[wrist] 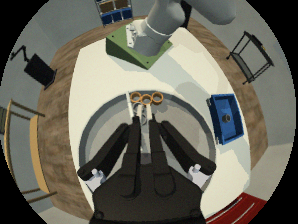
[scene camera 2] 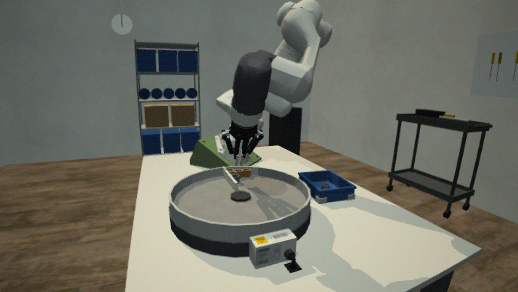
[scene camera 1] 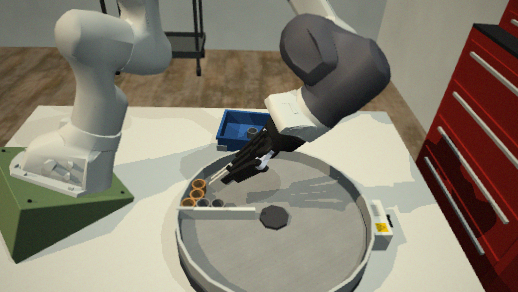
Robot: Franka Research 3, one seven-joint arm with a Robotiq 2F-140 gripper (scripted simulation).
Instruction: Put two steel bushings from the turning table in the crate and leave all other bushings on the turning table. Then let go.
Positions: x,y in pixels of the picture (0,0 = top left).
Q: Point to a turning table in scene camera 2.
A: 258,199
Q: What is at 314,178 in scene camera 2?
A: A blue crate.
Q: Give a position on a blue crate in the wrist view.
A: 226,103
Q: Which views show my gripper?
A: The wrist view, scene camera 2 and scene camera 1: all of them.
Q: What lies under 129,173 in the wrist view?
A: My gripper.
